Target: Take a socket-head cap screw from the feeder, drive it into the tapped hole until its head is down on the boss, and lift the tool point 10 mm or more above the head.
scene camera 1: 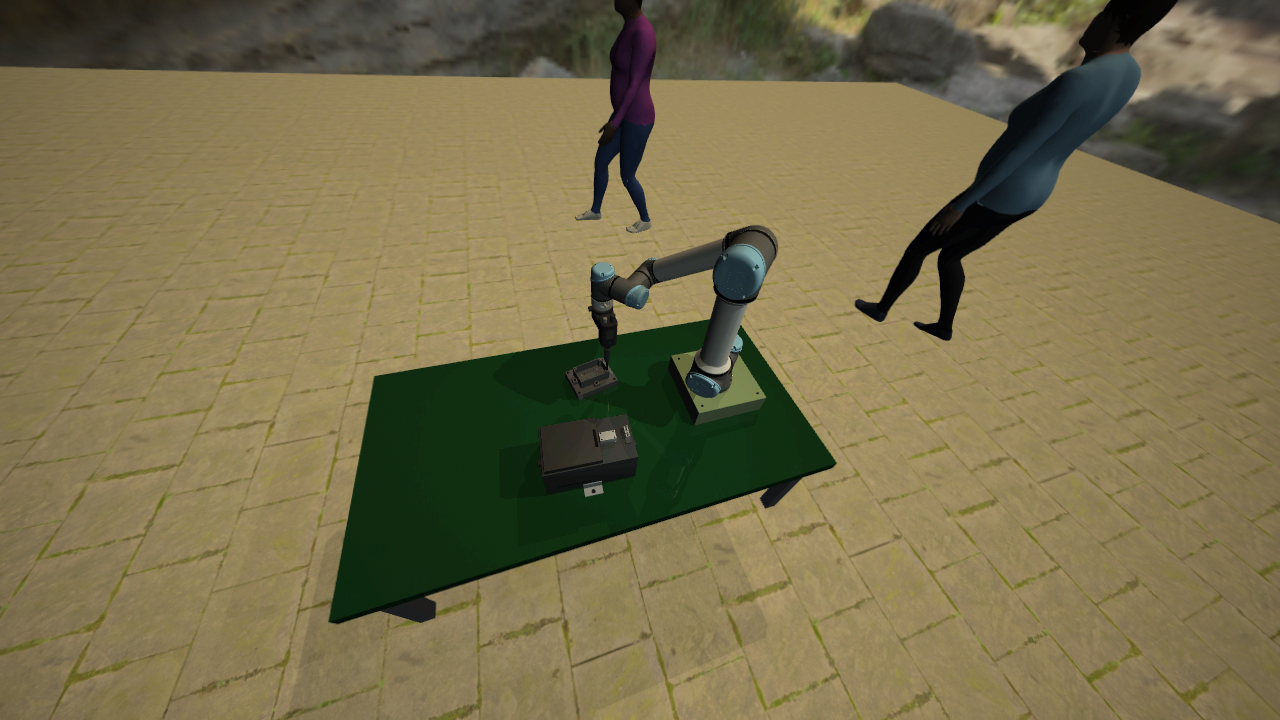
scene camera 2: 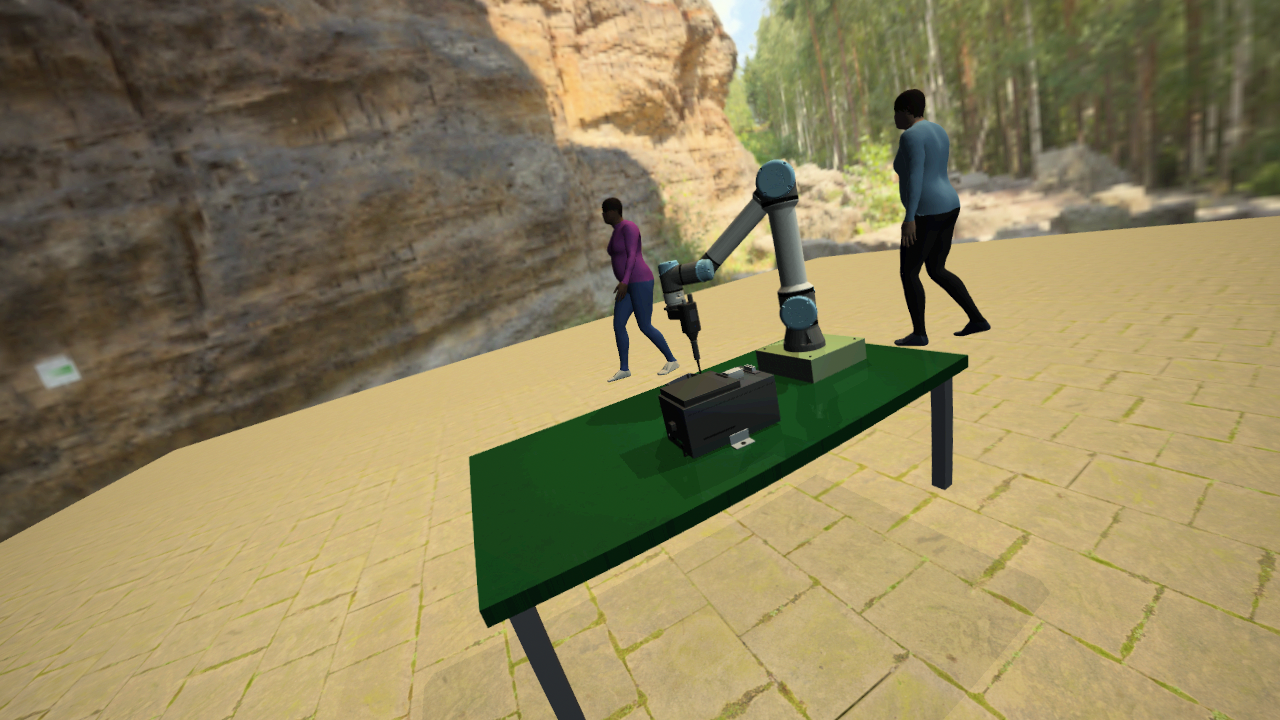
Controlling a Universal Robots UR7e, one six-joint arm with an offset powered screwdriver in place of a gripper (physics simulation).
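Note:
The powered screwdriver (scene camera 1: 608,363) (scene camera 2: 698,365) points down from the arm's wrist. In scene camera 1 its tip is at the right rear corner of the small grey housing (scene camera 1: 583,388), at or just above a corner boss. The exact gap between tip and boss is too small to tell. The dark screw feeder (scene camera 1: 569,447) (scene camera 2: 729,424) stands in front of the housing. In scene camera 2 the feeder hides the housing and the tip's lower end. No screw can be made out at the tip, and the tapped hole is too small to see.
The arm's base stands on a pale green block (scene camera 1: 732,408) (scene camera 2: 839,358) on the green table (scene camera 1: 429,501) (scene camera 2: 572,519). A small metal bracket (scene camera 1: 593,489) (scene camera 2: 741,439) is at the feeder's front. Two people, in purple (scene camera 1: 637,71) (scene camera 2: 631,255) and blue (scene camera 1: 1042,134) (scene camera 2: 930,170), are beyond the table.

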